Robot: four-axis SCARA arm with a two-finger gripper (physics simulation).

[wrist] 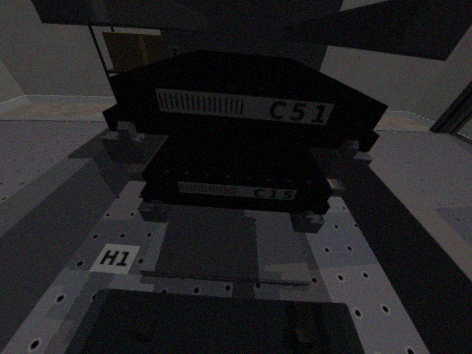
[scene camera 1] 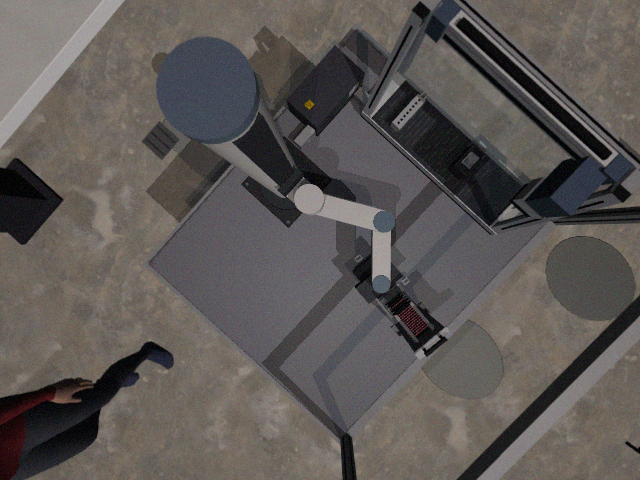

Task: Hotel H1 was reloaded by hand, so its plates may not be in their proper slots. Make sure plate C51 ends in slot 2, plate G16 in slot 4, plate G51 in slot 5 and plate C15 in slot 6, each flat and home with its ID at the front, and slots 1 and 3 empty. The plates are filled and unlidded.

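Frame: origin at the arm's base, x up, y ahead, z left, level; metres.
Seen in the pictures: gripper, fingertip midpoint: (wrist: pixel 240 126).
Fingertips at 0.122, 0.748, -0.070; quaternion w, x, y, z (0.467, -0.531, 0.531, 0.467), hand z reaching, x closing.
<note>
A point is followed by its place in that frame, as x, y, z.
Plate C51 (wrist: pixel 215 122) @(0.146, 0.698, -0.054) is dark, with its ID facing the wrist camera. It sits at the front brackets of hotel H1 (wrist: pixel 155 210) @(0.106, 0.696, -0.027), above plate C15 (wrist: pixel 235 197) @(0.111, 0.698, -0.063), which also faces front. My gripper (wrist: pixel 240 126) @(0.122, 0.748, -0.070) (scene camera 1: pixel 393 295) is at the hotel's front, its fingers shut on the left and right sides of plate C51. The plate looks about level and still at its brackets. A plate with red wells (scene camera 1: pixel 413 319) @(0.260, 0.758, -0.065) shows from above at the hotel; its ID cannot be read there. Plates G16 and G51 cannot be identified in these views. The slot numbers are too dark to read surely.
An H1 label (wrist: pixel 116 258) @(0.013, 0.716, 0.034) lies on the perforated deck left of the hotel's foot. A flat dark platform (wrist: pixel 215 325) @(0.073, 0.659, -0.053) stands in front of the hotel. A black device (scene camera 1: pixel 325 90) @(0.128, -0.109, 0.388) and a glass-fronted enclosure (scene camera 1: pixel 537 87) @(0.521, 0.454, 0.648) stand at the table's far side. A person's legs (scene camera 1: pixel 67 413) show at lower left.
</note>
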